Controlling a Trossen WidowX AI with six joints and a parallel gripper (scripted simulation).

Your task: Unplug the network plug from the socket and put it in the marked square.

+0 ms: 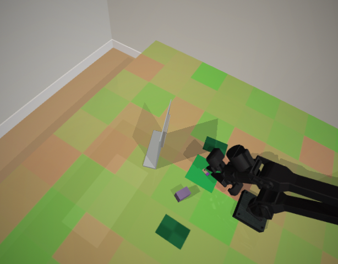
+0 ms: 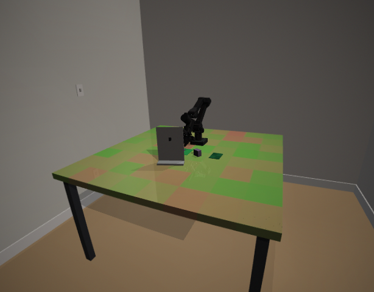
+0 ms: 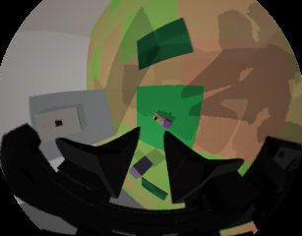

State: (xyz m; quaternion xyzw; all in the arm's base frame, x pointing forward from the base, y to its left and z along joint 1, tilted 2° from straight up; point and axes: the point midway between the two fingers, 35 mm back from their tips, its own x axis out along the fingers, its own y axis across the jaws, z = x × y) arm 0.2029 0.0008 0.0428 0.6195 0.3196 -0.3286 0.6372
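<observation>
My gripper tip is now 1 cm short of the network plug and 3 cm above it. Also, from my gripper tip: grey upright panel (21 cm ahead, 5 cm to the left, 6 cm above); green marked square (1 cm ahead, 4 cm below).
</observation>
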